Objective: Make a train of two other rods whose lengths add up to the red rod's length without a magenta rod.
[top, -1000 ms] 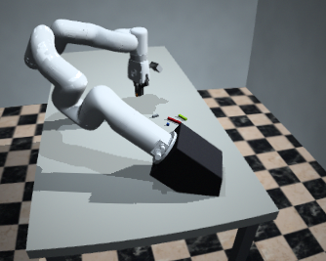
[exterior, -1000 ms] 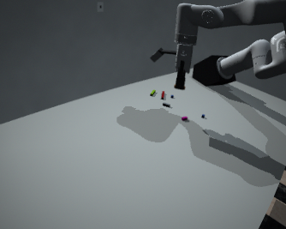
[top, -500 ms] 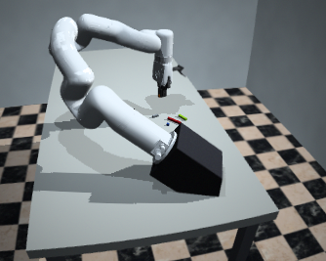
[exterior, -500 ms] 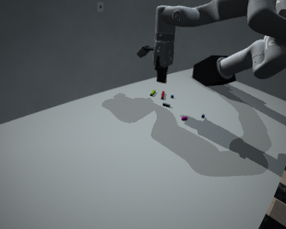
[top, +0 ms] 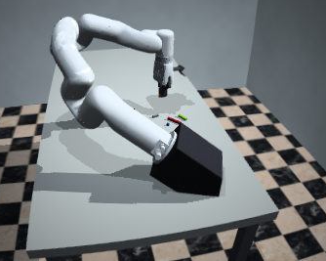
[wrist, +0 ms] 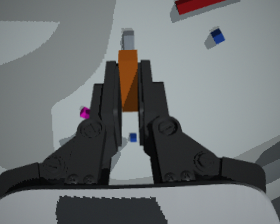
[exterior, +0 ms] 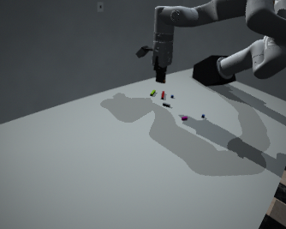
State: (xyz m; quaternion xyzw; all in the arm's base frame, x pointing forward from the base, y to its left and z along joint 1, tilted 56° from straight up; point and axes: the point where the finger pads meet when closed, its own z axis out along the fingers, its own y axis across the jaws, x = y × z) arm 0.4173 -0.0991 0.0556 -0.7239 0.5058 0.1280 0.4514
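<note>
Right now my hand is 120 mm above the grey rod, 30 mm to the right of it and 20 mm past it. From my hand the other things lie so: red rod: 120 mm below, 60 mm behind, 50 mm to the right; then lime rod: 120 mm below, 90 mm to the right, 30 mm behind; then orange rod: 20 mm below.
</note>
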